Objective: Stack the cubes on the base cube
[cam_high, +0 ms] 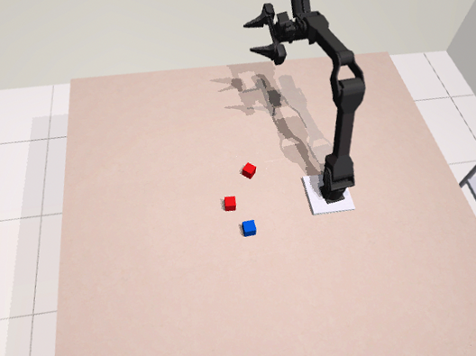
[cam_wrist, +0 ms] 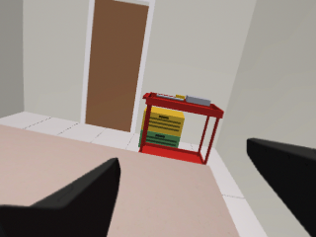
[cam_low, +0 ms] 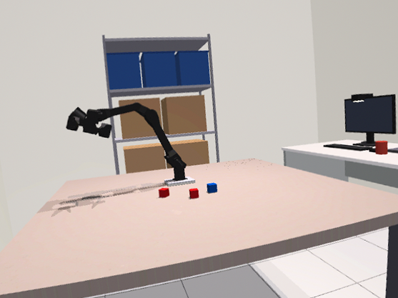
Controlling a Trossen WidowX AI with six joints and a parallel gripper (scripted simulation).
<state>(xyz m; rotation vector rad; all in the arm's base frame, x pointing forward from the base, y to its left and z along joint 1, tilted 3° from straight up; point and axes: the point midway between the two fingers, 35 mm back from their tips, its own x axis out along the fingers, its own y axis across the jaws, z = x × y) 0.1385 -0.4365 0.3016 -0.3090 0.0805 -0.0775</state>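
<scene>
The blue base cube lies 140 mm ahead of my gripper tip, 470 mm to the left of it and 310 mm below it.
</scene>
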